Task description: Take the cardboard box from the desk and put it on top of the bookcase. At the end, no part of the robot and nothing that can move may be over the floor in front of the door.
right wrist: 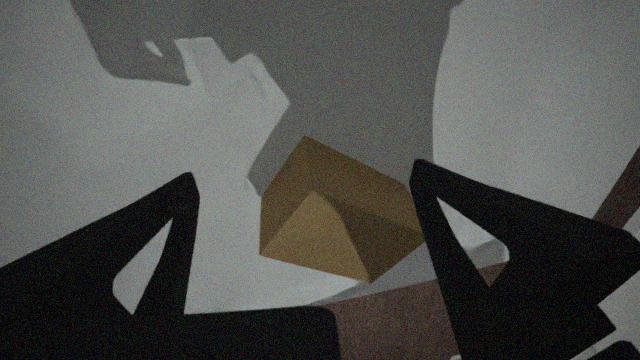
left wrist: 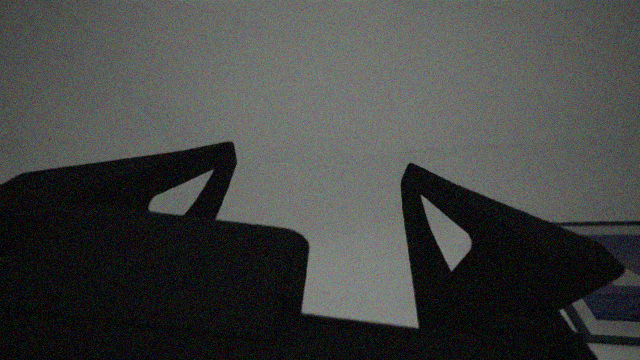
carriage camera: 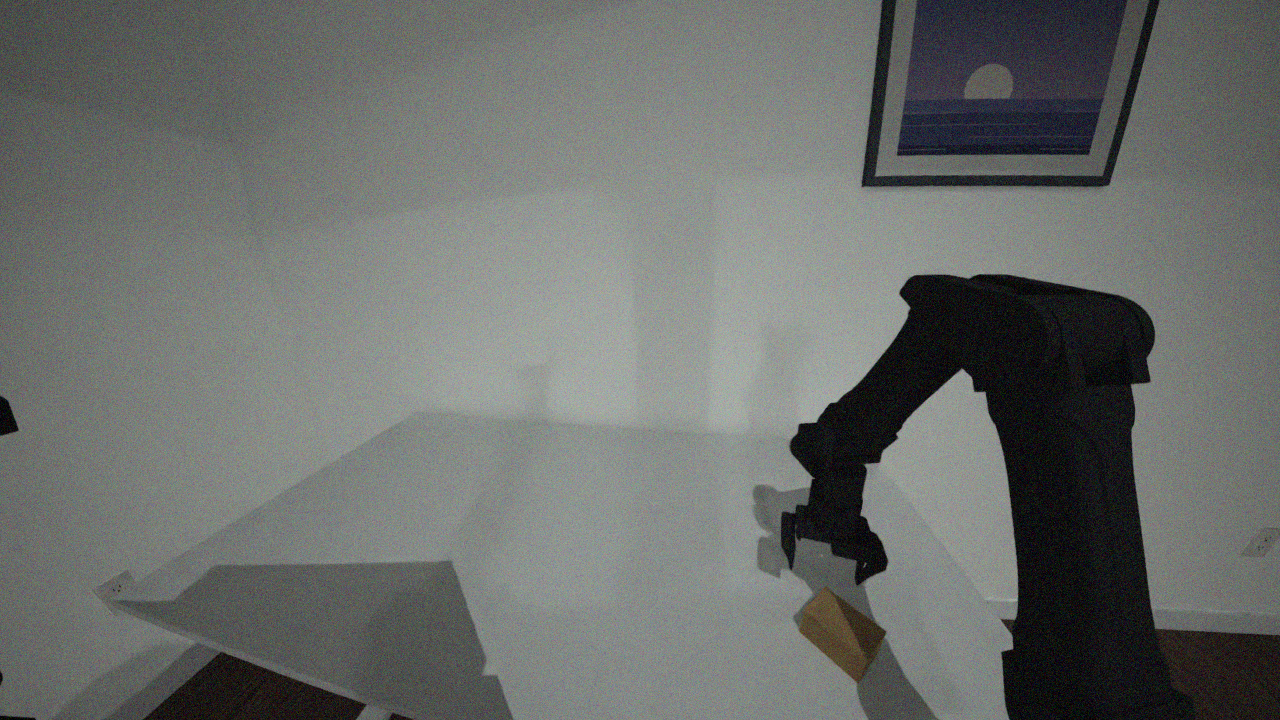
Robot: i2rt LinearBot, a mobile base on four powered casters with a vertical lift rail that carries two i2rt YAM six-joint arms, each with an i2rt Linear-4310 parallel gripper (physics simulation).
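Frame: origin at the left arm's base, x ahead, y up, z right, level; millimetres.
Seen in the pictures: left gripper, between the fingertips: (left wrist: pixel 319 162); right gripper, between the fingertips: (right wrist: pixel 306 177) (carriage camera: pixel 822 574).
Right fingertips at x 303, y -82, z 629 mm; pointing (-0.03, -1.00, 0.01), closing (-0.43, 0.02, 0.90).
A point is followed by its place in that frame.
A small brown cardboard box (carriage camera: pixel 838 631) {x 220, y -90, z 606 mm} (right wrist: pixel 320 215) {x 268, y -91, z 620 mm} lies on the white desk (carriage camera: pixel 608 528) {x 494, y -140, z 281 mm} (right wrist: pixel 225 250) {x 219, y -141, z 514 mm} near its right front edge. My right gripper (carriage camera: pixel 830 573) {x 303, y -82, z 629 mm} (right wrist: pixel 306 177) {x 303, y -82, z 629 mm} is open and points down above the desk. In the carriage view it hangs just behind and above the box; in the right wrist view the box shows between and beyond the fingertips, nearer the right finger. Nothing is held. My left gripper (left wrist: pixel 319 162) {x 35, y 441, z 2 mm} is open and empty, facing the wall. The bookcase and the door do not show in these views.
A grey angled panel (carriage camera: pixel 331 617) stands at the left front of the desk. A framed sunset picture (carriage camera: pixel 998 165) {x 701, y 592, z 1209 mm} (left wrist: pixel 615 300) {x 734, y 678, z 1078 mm} hangs on the wall behind. Wooden floor (carriage camera: pixel 1226 671) {x 317, y -861, z 2210 mm} (right wrist: pixel 390 320) {x -1989, y -860, z 292 mm} shows past the desk's edges. Outlets are on the wall low at both sides.
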